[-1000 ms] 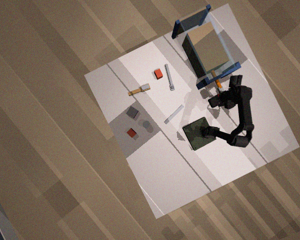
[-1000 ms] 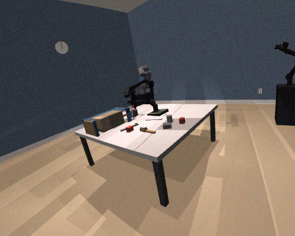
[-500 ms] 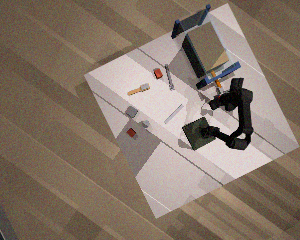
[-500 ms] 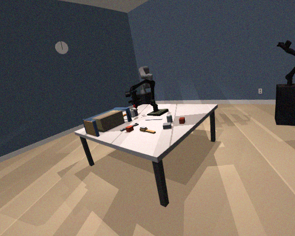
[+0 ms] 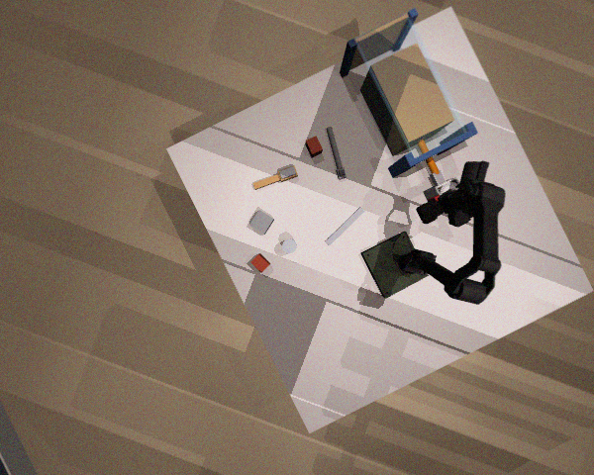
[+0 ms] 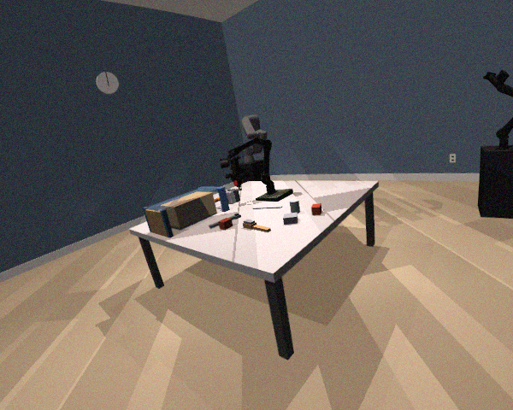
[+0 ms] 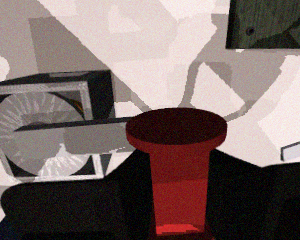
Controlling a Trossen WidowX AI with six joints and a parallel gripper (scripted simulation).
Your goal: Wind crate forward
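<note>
Right now the winch handle is 4 cm to the right of my gripper tip and 1 cm below it. Round my gripper tip: blue frame 16 cm ahead, 11 cm to the right, 1 cm below; red knob 2 cm above; grey winch 11 cm to the right, 8 cm below, 2 cm behind.
</note>
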